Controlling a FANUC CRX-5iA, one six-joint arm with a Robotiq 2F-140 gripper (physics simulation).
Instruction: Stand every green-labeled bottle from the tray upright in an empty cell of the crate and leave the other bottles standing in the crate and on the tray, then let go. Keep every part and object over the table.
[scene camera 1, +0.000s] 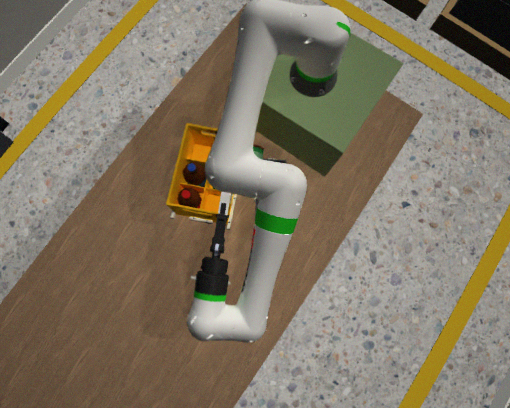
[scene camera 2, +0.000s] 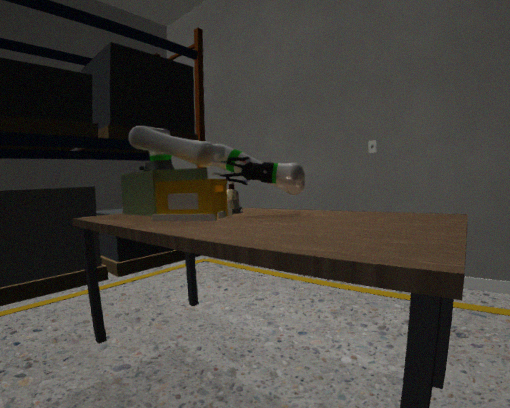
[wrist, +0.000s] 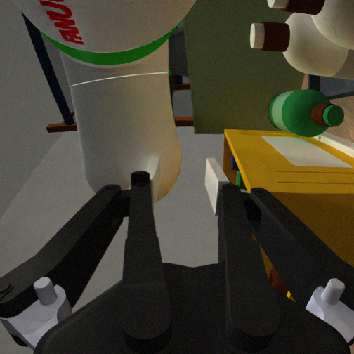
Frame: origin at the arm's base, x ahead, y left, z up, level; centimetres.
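Seen in the pictures: gripper, fingertip midpoint: (scene camera 1: 226, 192) (scene camera 2: 213, 168); arm's base at its link origin: (scene camera 1: 313, 76).
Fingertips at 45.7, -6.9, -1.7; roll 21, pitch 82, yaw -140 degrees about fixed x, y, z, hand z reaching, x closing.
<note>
Pixels of each thing's top centre, then the offset from my fingertips to it, as dx, dy, dz. Level surfaces: height alone.
- yellow crate at its top centre: (scene camera 1: 230, 178) (scene camera 2: 202, 180) -5.7, -1.8, -5.6
- blue-capped bottle at its top centre: (scene camera 1: 191, 167) -3.5, -14.7, -6.8
- red-capped bottle at its top centre: (scene camera 1: 185, 193) +4.9, -12.1, -6.8
- green bottle at its top centre: (scene camera 1: 250, 165) -14.8, +0.8, -13.7
- wooden table at its surface level: dz -23.1
The yellow crate (scene camera 1: 178, 162) (scene camera 2: 212, 202) (wrist: 305, 200) stands upright on the table. A blue-capped bottle (scene camera 1: 193, 172) and a red-capped bottle (scene camera 1: 189, 197) stand in its cells; a green cap (wrist: 240, 180) shows past its rim in the wrist view. A green bottle (scene camera 1: 258, 151) (wrist: 299, 113) with a pale green label lies on its side beside the crate. White bottles (wrist: 316, 47) with brown necks stand on the dark tray (wrist: 327, 86). My gripper (scene camera 1: 224, 196) (wrist: 182, 169) is partly open and empty, at the crate's near end and above rim height. The arm hides part of the crate and most of the tray.
The green pedestal block (scene camera 1: 320, 117) (scene camera 2: 138, 192) stands behind the crate under the arm base. Pale strips (scene camera 1: 231, 220) (scene camera 2: 185, 217) edge the crate's foot. The wooden table (scene camera 1: 100, 250) (scene camera 2: 350, 232) carries everything. Storage racking (scene camera 2: 199, 85) stands beyond the table.
</note>
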